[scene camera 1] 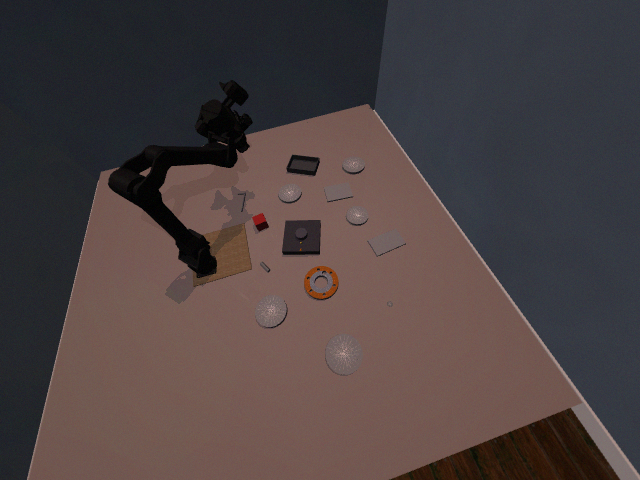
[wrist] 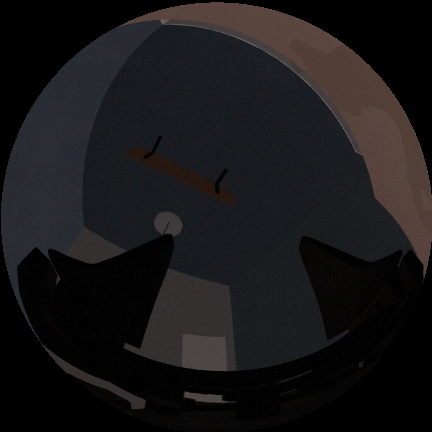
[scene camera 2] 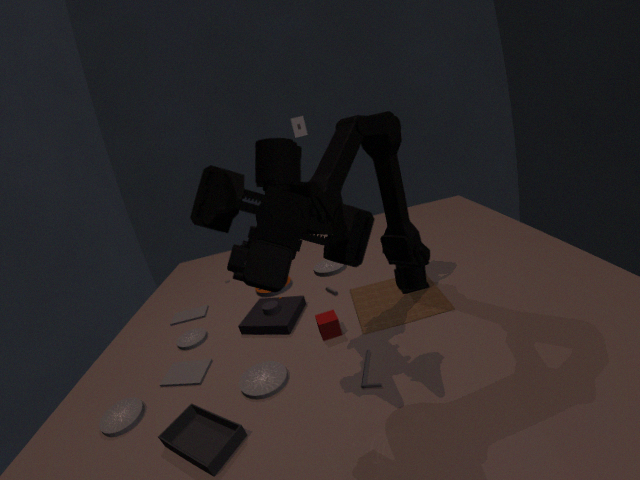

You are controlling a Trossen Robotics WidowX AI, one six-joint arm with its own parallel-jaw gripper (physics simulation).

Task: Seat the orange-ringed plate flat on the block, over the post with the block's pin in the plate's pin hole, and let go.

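Where they show: gripper, between the fingertips: (scene camera 1: pixel 211 94) (wrist: pixel 239 242) (scene camera 2: pixel 294 219); arm's base, origin of its link: (scene camera 1: pixel 206 267) (scene camera 2: pixel 412 284).
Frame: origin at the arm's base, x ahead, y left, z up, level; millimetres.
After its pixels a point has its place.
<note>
The orange-ringed plate (scene camera 1: pixel 307 283) @(x 314, y -161, z 11 mm) (scene camera 2: pixel 263 290) @(x 380, y -135, z 11 mm) lies flat on the table, apart from the block, with a grey inner ring and small holes; the arm partly hides it in scene camera 2. The dark block (scene camera 1: pixel 311 245) @(x 359, y -41, z 21 mm) (scene camera 2: pixel 284 316) @(x 304, y 45, z 21 mm) bears a round post (scene camera 1: pixel 300 234) @(x 334, y 2, z 37 mm) (scene camera 2: pixel 270 306) @(x 335, y 15, z 37 mm) and small orange marks; I cannot tell its pin clearly. My gripper (scene camera 1: pixel 238 117) (scene camera 2: pixel 283 219) @(x 186, y 410, z 320 mm) (wrist: pixel 239 242) @(x 186, y 410, z 320 mm) is open and empty, raised high near the table's far edge in scene camera 1, away from plate and block. The wrist view faces the walls; neither plate nor block shows there.
A red cube (scene camera 1: pixel 260 222) @(x 211, y 94, z 37 mm) (scene camera 2: pixel 328 325) @(x 207, y 130, z 30 mm) and a small grey rod (scene camera 1: pixel 264 267) @(x 192, y -64, z 6 mm) (scene camera 2: pixel 331 290) @(x 193, y -54, z 8 mm) lie near the block. A black tray (scene camera 1: pixel 303 157) @(x 435, y 384, z 15 mm) (scene camera 2: pixel 186 453) @(x 432, y 387, z 22 mm), several pale domed discs, two flat grey plates and an L-shaped key (scene camera 1: pixel 243 202) @(x 155, y 235, z 4 mm) (scene camera 2: pixel 366 369) @(x 154, y 247, z 2 mm) lie around. A wooden board (scene camera 1: pixel 235 253) @(x 101, y 22, z 0 mm) (scene camera 2: pixel 377 310) @(x 102, y 70, z -1 mm) lies by the arm's base.
</note>
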